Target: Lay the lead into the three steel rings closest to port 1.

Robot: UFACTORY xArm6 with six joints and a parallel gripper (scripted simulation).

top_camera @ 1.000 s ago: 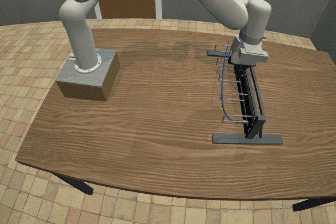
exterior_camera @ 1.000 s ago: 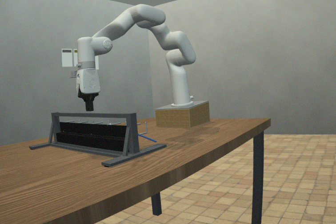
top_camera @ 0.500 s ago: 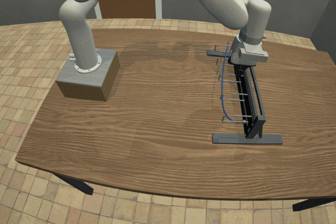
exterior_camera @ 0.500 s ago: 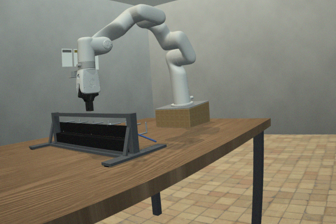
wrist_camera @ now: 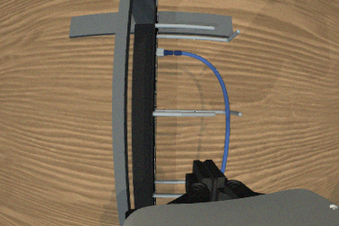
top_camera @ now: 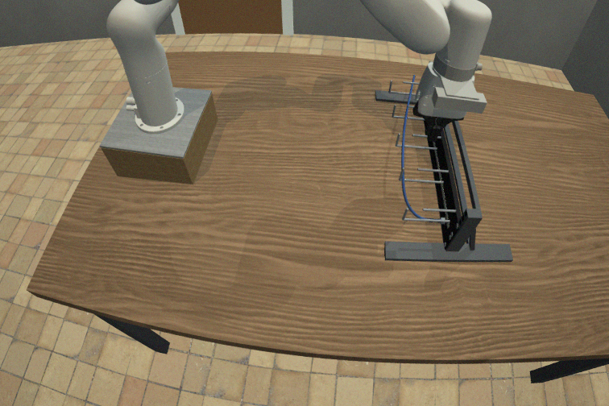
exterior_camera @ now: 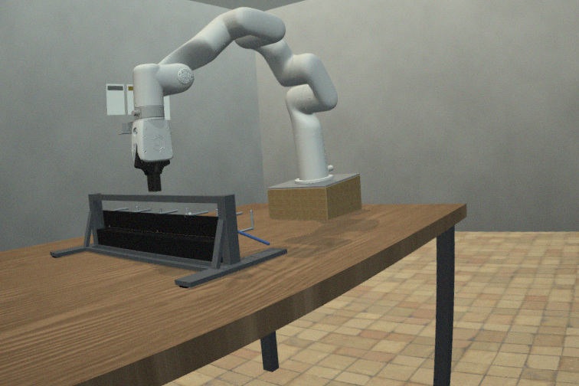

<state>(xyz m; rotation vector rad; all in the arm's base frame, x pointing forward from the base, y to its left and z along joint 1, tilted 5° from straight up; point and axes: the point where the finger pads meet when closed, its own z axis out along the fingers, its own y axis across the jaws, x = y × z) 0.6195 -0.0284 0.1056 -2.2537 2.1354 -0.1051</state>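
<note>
My hand is 100 mm above the dark grey rack, 60 mm short of it and 50 mm to the right of it.
</note>
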